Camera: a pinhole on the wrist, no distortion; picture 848 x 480 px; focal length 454.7 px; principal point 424.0 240.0 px. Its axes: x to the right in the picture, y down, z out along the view. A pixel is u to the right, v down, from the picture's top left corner.
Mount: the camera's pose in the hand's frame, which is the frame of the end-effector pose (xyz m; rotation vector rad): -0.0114 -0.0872 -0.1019 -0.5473 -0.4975 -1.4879
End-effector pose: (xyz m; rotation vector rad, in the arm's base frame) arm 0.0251 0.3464 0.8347 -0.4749 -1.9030 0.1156
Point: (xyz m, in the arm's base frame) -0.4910 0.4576 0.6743
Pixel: 685 277
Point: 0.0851 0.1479 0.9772
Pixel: behind the camera
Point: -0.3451 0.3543 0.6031
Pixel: 700 145
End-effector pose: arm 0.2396 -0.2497 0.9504 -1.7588 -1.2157 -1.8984
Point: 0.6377 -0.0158 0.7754
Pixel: 612 87
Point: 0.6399 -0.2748 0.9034
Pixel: 366 116
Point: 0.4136 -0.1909 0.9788
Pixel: 449 255
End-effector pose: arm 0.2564 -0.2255 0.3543 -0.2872 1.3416 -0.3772
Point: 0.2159 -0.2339 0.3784
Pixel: 375 163
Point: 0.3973 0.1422 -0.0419
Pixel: 87 452
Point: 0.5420 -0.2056 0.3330
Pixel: 570 312
